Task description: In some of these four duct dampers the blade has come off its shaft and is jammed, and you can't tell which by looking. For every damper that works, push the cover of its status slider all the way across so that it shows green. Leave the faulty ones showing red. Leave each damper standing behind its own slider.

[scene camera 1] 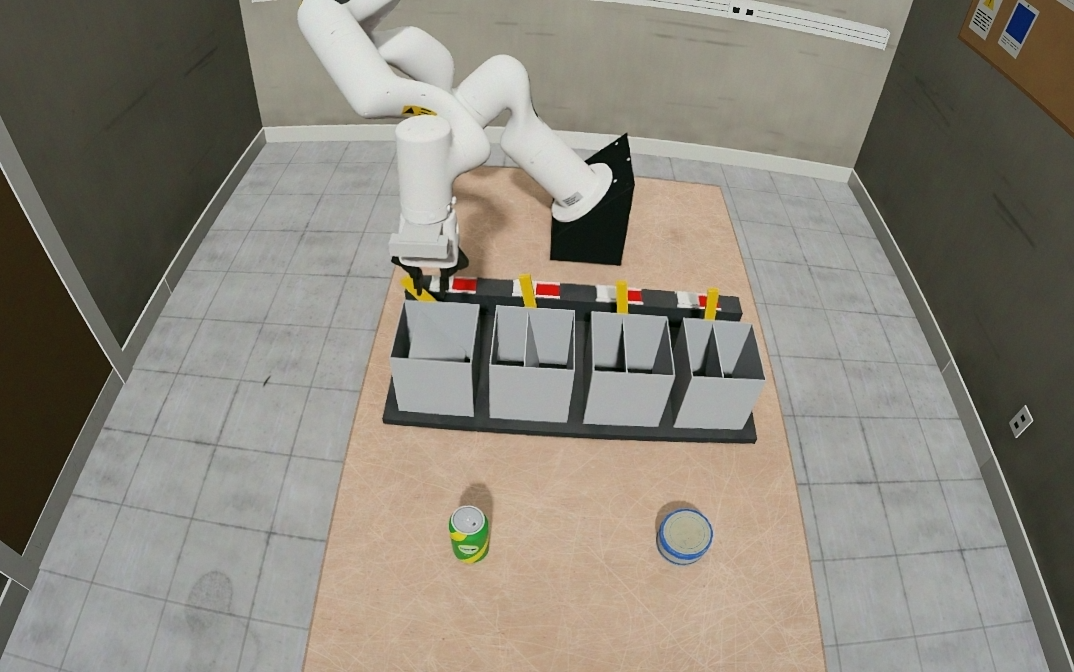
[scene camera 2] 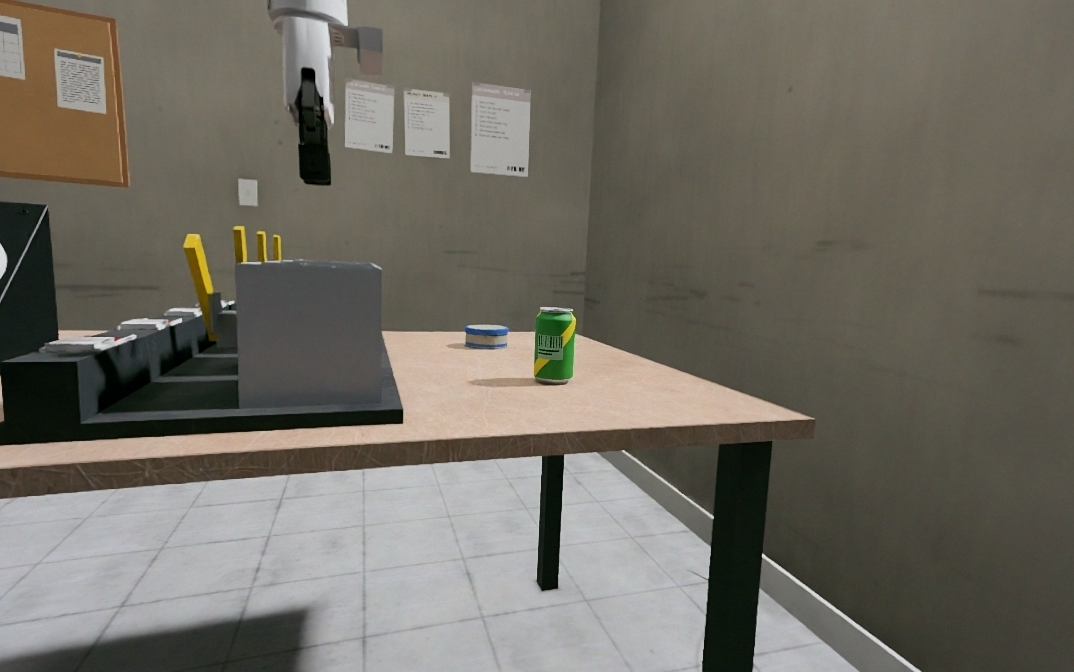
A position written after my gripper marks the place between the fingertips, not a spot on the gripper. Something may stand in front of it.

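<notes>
You'd find my gripper (scene camera 2: 316, 182) in that camera, and scene camera 1 gives me my gripper (scene camera 1: 431, 291) as well. There's a damper (scene camera 2: 310, 335), and I'm also seeing a damper (scene camera 1: 534, 335) and a damper (scene camera 1: 609, 398).
</notes>
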